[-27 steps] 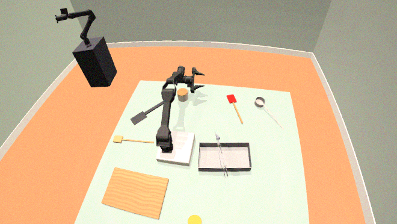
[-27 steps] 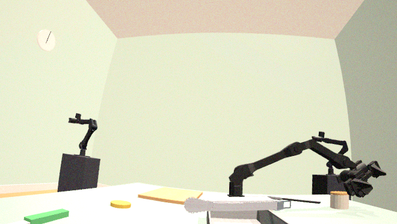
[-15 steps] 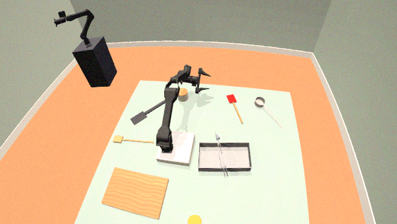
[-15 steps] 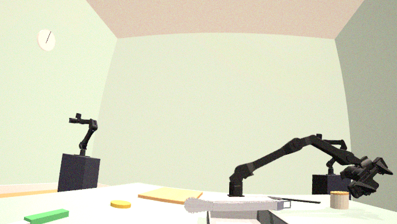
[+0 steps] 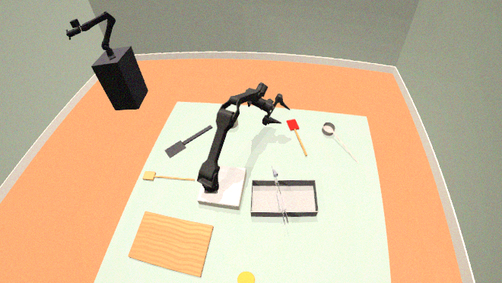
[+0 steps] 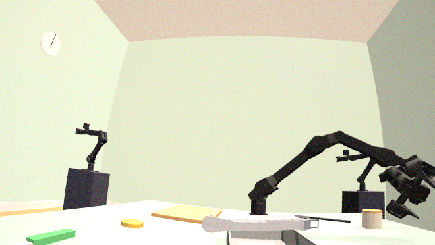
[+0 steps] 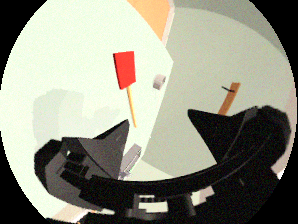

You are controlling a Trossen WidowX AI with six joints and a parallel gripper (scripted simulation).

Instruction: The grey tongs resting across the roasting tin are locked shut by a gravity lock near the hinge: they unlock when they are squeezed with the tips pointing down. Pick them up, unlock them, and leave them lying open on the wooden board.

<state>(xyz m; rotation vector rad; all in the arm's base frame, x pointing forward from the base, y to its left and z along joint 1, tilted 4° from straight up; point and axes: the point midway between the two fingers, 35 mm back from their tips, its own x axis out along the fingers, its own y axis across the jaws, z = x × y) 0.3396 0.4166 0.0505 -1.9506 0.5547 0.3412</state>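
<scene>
My gripper tip is now 45 cm to the left of the roasting tin, 9 cm above it and 2 cm past it. From my gripper tip the other things lie so: yellow disc: 82 cm to the right, 18 cm behind, 11 cm below; then red spatula: 11 cm below, 7 cm ahead, 2 cm to the right; then black spatula: 57 cm behind, 12 cm below, 8 cm to the right.
</scene>
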